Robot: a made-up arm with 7 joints.
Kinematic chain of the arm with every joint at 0, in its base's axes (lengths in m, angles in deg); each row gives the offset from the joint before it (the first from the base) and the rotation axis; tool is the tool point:
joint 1: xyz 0 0 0.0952 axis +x
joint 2: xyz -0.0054 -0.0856 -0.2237 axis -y
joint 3: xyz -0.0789 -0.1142 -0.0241 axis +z
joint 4: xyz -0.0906 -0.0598 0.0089 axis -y
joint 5: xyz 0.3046 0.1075 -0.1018 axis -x
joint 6: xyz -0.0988 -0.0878 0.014 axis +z
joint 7: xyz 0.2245 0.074 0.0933 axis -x
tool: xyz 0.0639 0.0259 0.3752
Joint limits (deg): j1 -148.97..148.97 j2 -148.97..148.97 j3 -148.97..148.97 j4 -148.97..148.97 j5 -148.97..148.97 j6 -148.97..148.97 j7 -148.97..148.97
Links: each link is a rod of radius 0.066 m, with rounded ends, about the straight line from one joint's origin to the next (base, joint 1, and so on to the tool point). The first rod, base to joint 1, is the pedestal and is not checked.
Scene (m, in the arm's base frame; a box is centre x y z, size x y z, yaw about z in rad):
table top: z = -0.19
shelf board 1: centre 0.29 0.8 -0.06 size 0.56 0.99 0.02 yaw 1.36
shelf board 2: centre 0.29 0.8 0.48 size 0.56 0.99 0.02 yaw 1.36
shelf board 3: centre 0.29 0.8 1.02 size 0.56 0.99 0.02 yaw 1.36
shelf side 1: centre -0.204 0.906 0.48 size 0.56 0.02 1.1 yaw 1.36
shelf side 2: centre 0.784 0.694 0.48 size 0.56 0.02 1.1 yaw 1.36
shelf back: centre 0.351 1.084 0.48 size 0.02 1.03 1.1 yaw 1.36
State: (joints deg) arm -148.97 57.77 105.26 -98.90 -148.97 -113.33 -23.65
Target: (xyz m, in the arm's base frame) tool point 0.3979 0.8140 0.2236
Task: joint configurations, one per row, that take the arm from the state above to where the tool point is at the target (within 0.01 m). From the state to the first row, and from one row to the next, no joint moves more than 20 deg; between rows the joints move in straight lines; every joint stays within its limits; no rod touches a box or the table.
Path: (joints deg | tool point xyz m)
1: -130.81 51.21 90.72 -107.86 -148.97 -125.15 -27.74 | -0.2402 0.4317 0.8926
2: -112.65 44.66 76.18 -116.81 -148.97 -136.96 -31.84 | -0.3831 0.1532 0.8586
3: -94.49 38.10 61.65 -125.77 -148.97 -148.78 -35.93 | -0.4346 -0.0237 0.7344
4: -103.53 18.42 61.58 -130.41 -148.97 -145.99 -41.60 | -0.3417 0.2271 0.6377
5: -112.57 -1.25 61.52 -135.05 -148.97 -143.21 -47.28 | -0.1909 0.3898 0.4984
6: -121.62 -20.93 61.46 -139.69 -148.97 -140.42 -52.95 | -0.0133 0.4494 0.3595
7: -130.66 -40.60 61.39 -144.33 -148.97 -137.64 -58.62 | 0.1579 0.4185 0.2604
8: -139.71 -60.28 61.33 -148.97 -148.97 -134.85 -64.30 | 0.2945 0.3309 0.2236
9: -142.02 -65.29 63.62 -148.97 -148.97 -130.50 -45.34 | 0.3634 0.4515 0.2232
10: -144.34 -70.31 65.90 -148.97 -148.97 -126.15 -26.39 | 0.4052 0.5773 0.2238
11: -146.65 -75.33 68.19 -148.97 -148.97 -121.80 -7.44 | 0.4169 0.7009 0.2251
12: -148.97 -80.34 70.48 -148.97 -148.97 -117.45 11.51 | 0.3979 0.8140 0.2236

